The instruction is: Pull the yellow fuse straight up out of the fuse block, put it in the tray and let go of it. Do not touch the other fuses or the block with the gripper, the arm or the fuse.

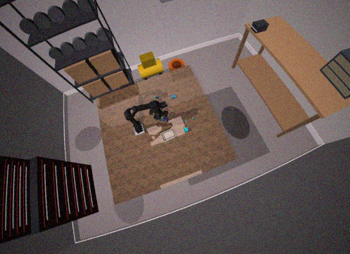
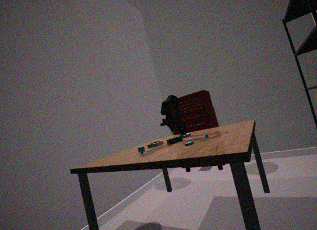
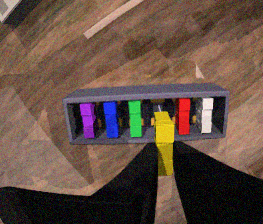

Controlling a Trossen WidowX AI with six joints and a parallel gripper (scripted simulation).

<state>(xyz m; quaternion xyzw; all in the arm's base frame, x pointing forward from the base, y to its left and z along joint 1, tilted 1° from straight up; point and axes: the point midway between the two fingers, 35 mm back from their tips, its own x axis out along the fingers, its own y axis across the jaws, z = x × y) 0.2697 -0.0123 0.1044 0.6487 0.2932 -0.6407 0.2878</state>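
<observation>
The white tray lies 3 cm behind my gripper tip, 21 cm to the right of it and 9 cm below it.
</observation>
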